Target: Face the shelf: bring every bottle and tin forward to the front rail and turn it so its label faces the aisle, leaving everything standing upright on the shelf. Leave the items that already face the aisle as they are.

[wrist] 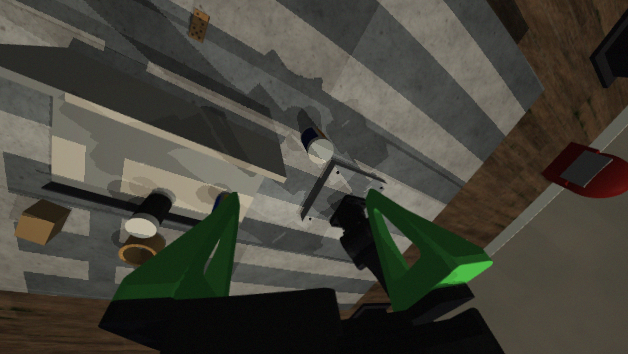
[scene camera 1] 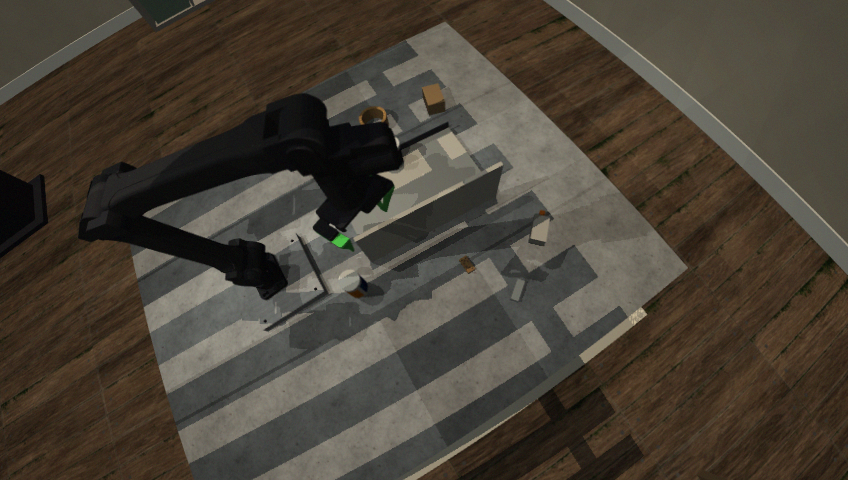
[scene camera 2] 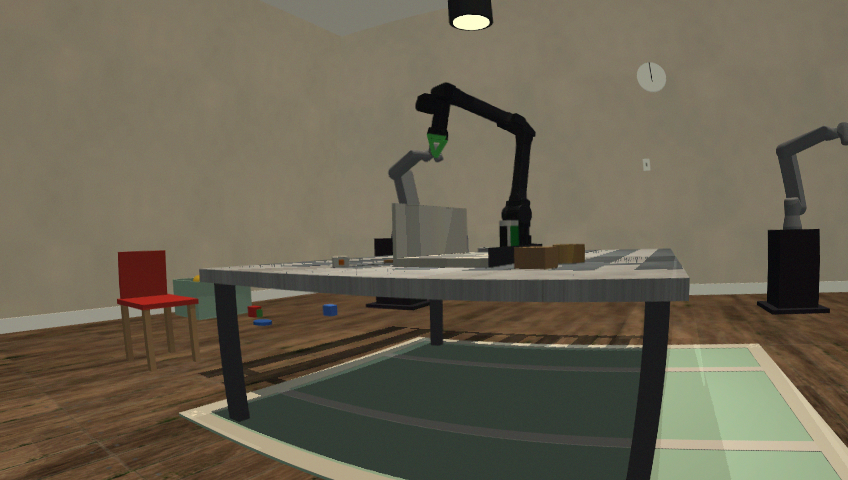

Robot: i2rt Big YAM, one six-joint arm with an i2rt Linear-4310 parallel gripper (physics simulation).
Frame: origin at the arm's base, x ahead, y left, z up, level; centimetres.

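Seen in the pictures: gripper, fingertip midpoint: [wrist: 306, 196] [scene camera 1: 368, 229] [scene camera 2: 434, 156]; arm's base, origin of the base link: [wrist: 347, 211] [scene camera 1: 268, 276].
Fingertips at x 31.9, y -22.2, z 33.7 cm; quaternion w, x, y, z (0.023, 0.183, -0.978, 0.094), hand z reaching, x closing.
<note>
Pixels of each thing's top centre, then the offset from my fingertips to it. "pt": a spot on its surface instead.
- low dark front rail, surface spot: [scene camera 2: 499, 256] [scene camera 1: 432, 133] [wrist: 83, 191] pt dy +34.2, dx +35.6, dz -34.1 cm
- black tin, surface spot: [wrist: 154, 206] pt dy +29.6, dx +19.0, dz -28.7 cm
- blue-and-yellow item, middle of its top: [wrist: 222, 218] dy +28.1, dx +4.3, dz -27.2 cm
- blue-and-orange tin, middle of its top: [wrist: 321, 151] [scene camera 1: 348, 280] dy +4.2, dx -11.1, dz -26.7 cm
- cardboard block, middle of its top: [scene camera 2: 536, 246] [scene camera 1: 433, 94] [wrist: 34, 229] dy +46.5, dx +44.8, dz -31.6 cm
- orange-rimmed round container, middle of its top: [scene camera 2: 568, 244] [scene camera 1: 372, 116] [wrist: 138, 256] dy +51.2, dx +22.9, dz -31.6 cm
- domino, middle of its top: [wrist: 198, 26] [scene camera 1: 467, 264] dy -8.0, dx +18.2, dz -35.8 cm
- pale box, middle of its top: [scene camera 2: 340, 256] [scene camera 1: 541, 224] dy -11.6, dx +42.2, dz -33.8 cm
- small grey block, middle of its top: [scene camera 1: 518, 289] dy -22.2, dx +25.0, dz -35.4 cm
My gripper [scene camera 1: 368, 228] [scene camera 2: 436, 155] [wrist: 306, 196] is open and empty, high above the shelf end nearest the arm's base. The shelf has a tall grey back panel [scene camera 1: 431, 215] [scene camera 2: 437, 230] [wrist: 150, 120] and a low dark front rail [scene camera 1: 429, 134] [scene camera 2: 499, 256] [wrist: 90, 196]. A black tin [wrist: 154, 206] with a white lid stands upright by the rail. A blue-and-yellow item [wrist: 218, 203] near the rail is mostly hidden by the left finger. A blue-and-orange tin [scene camera 1: 358, 287] [wrist: 312, 138] with a white lid stands beyond the shelf's end. I cannot tell which way the labels face.
A cardboard block [scene camera 1: 434, 99] [wrist: 42, 222] and an orange-rimmed round container [scene camera 1: 373, 108] [wrist: 121, 253] stand outside the rail. A domino [scene camera 1: 467, 264] [wrist: 199, 26], a pale box [scene camera 1: 539, 230] and a small grey block [scene camera 1: 518, 290] lie behind the back panel. Thin bars surround the arm's base.
</note>
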